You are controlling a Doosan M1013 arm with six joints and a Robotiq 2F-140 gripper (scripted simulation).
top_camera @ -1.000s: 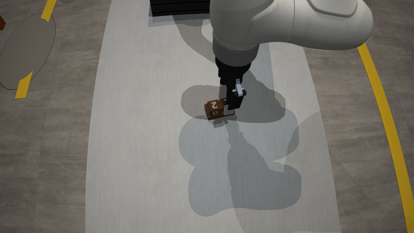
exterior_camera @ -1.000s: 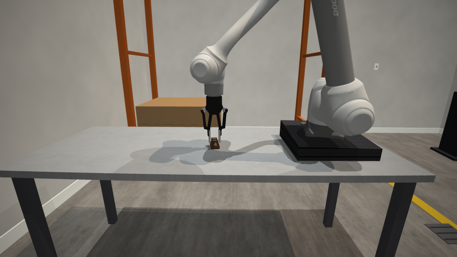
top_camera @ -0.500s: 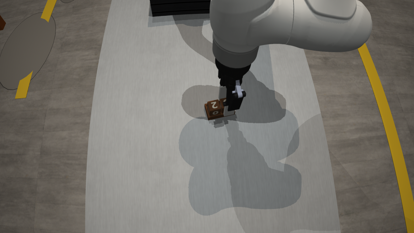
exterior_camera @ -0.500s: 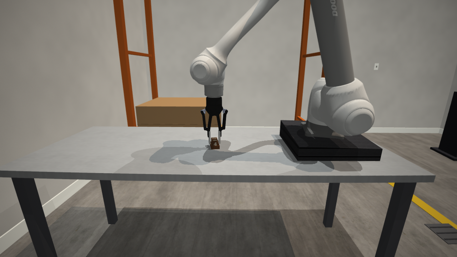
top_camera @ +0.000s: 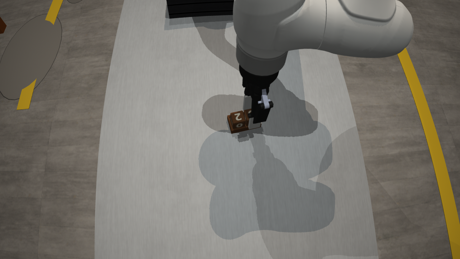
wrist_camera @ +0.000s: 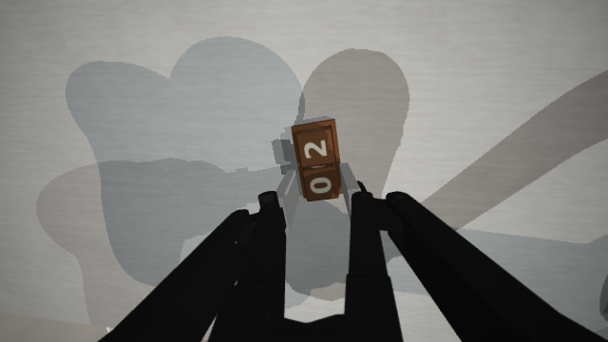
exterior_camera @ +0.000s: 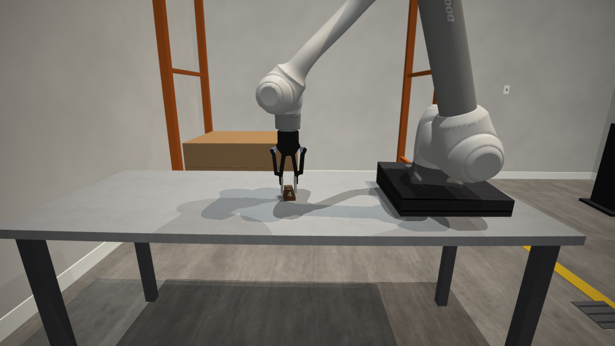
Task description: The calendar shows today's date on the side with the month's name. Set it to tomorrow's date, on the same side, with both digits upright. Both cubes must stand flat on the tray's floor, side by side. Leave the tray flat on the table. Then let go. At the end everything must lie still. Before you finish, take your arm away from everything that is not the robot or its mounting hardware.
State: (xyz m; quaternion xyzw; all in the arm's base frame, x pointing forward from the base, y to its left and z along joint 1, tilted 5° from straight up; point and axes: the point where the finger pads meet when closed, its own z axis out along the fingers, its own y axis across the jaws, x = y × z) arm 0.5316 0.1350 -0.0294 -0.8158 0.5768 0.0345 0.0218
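The brown calendar tray is 5 cm below my hand and 2 cm to the right of it.
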